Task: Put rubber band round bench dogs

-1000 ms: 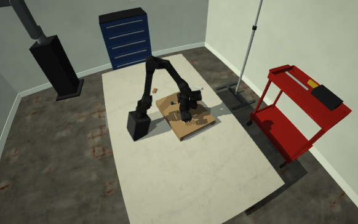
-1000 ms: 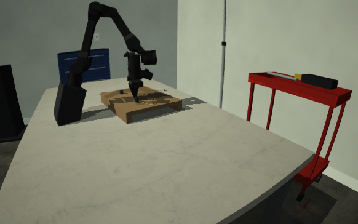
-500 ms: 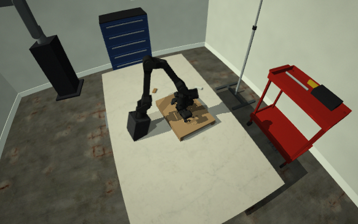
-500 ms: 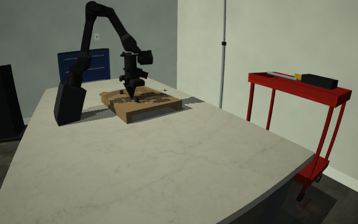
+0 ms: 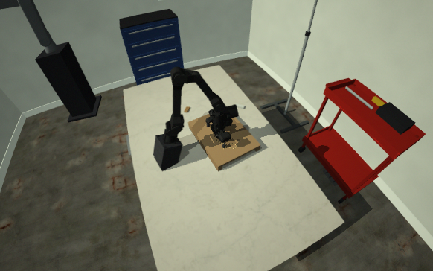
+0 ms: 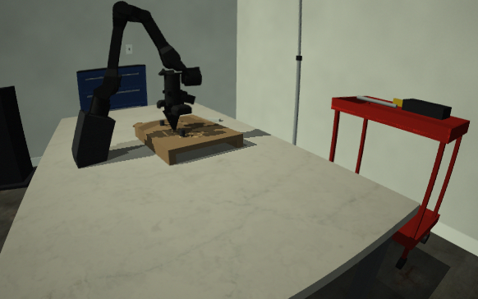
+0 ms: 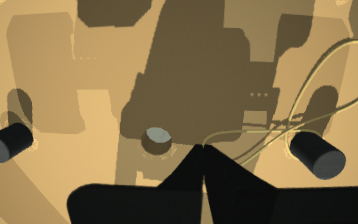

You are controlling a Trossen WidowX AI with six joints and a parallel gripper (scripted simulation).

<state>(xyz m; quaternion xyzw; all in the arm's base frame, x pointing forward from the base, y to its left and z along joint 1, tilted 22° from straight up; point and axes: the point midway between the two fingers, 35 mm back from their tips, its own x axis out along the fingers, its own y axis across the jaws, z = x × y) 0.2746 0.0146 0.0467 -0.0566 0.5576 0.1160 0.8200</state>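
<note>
Right now the wooden board is 60 mm below my hand, 40 mm to the left of it and 40 mm ahead of it. Round my hand: rubber band (300 mm to the left, 240 mm ahead, 90 mm below).
</note>
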